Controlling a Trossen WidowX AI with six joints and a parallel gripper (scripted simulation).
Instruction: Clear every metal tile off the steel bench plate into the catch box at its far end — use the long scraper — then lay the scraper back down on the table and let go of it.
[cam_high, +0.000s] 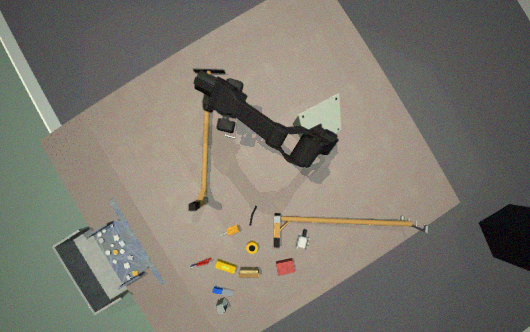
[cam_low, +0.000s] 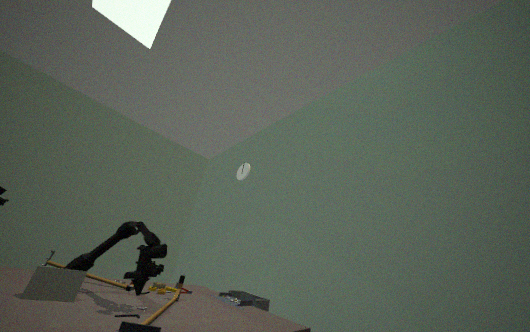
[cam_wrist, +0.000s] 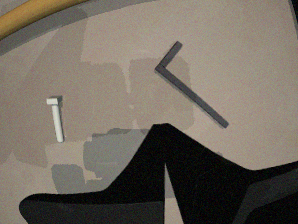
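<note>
Now: the hex key 40 mm to the right of my gripper tip and 70 mm below it. From my gripper tip the other things lie so: long orange-handled tool: 200 mm behind, 660 mm to the left, 30 mm below; then yellow ring: 180 mm ahead, 560 mm to the left, 60 mm below; then yellow block: 330 mm ahead, 590 mm to the left, 60 mm below.
</note>
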